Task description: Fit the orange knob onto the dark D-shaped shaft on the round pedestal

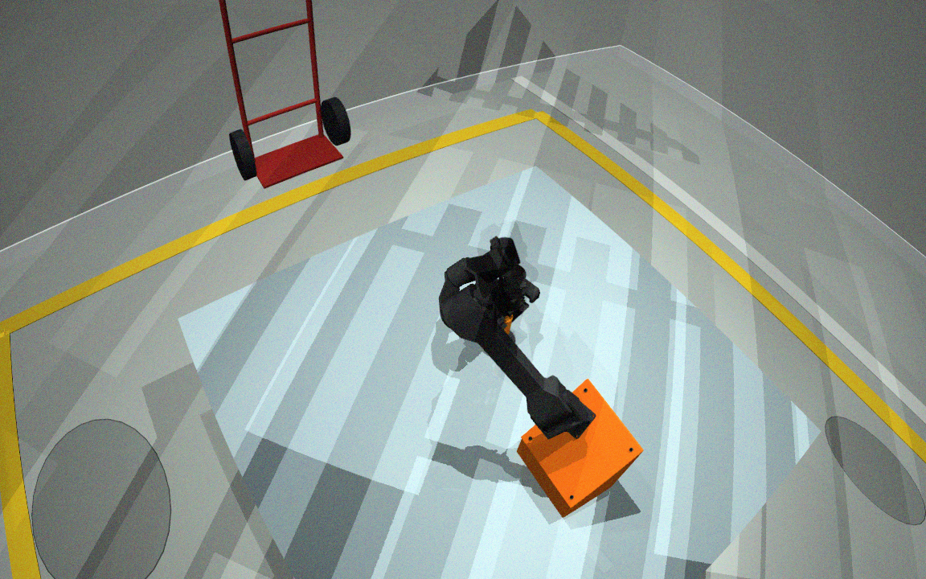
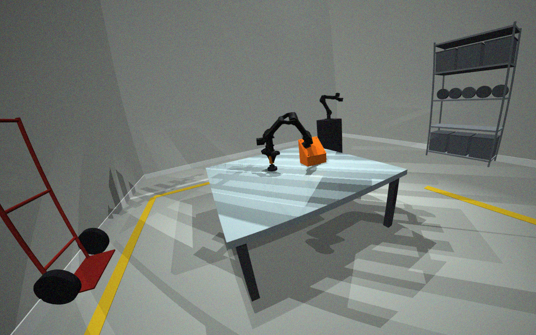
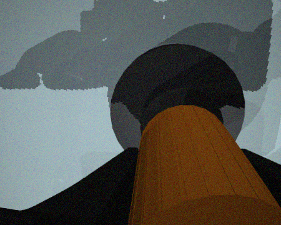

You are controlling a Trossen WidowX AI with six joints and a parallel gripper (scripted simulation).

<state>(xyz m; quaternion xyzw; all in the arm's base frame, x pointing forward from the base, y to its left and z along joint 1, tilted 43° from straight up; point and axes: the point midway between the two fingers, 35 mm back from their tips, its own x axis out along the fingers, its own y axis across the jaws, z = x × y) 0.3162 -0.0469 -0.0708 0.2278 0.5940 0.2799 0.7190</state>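
Right now my gripper tip is 20 mm below the orange knob. The rest, counted from my gripper tip: round dark pedestal 40 mm below.
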